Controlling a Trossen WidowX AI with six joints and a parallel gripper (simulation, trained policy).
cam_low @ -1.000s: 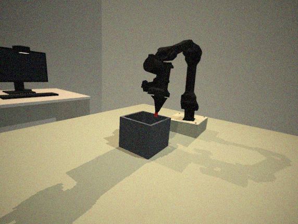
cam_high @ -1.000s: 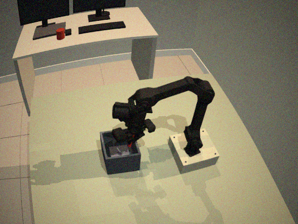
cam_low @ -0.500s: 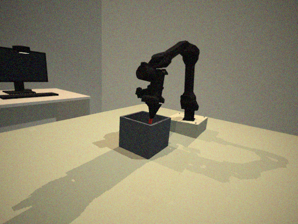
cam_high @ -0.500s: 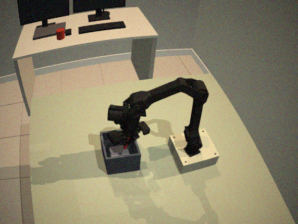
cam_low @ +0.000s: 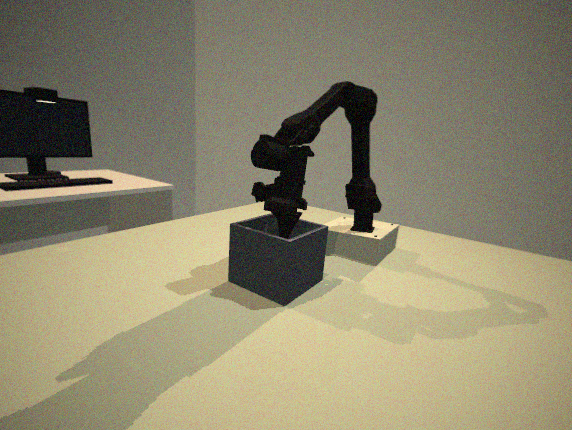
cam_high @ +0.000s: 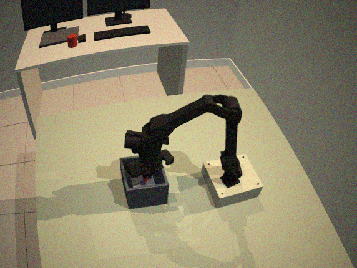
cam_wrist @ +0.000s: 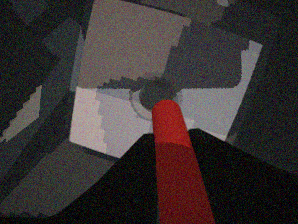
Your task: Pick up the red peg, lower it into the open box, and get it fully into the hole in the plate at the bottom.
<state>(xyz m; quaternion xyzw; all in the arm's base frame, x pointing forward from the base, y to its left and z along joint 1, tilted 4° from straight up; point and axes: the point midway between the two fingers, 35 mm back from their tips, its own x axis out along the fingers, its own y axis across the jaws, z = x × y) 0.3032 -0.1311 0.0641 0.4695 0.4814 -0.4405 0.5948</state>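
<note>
Right now my gripper tip is 2 cm below the red peg. Round my gripper tip: pale plate 5 cm below, 1 cm ahead.
</note>
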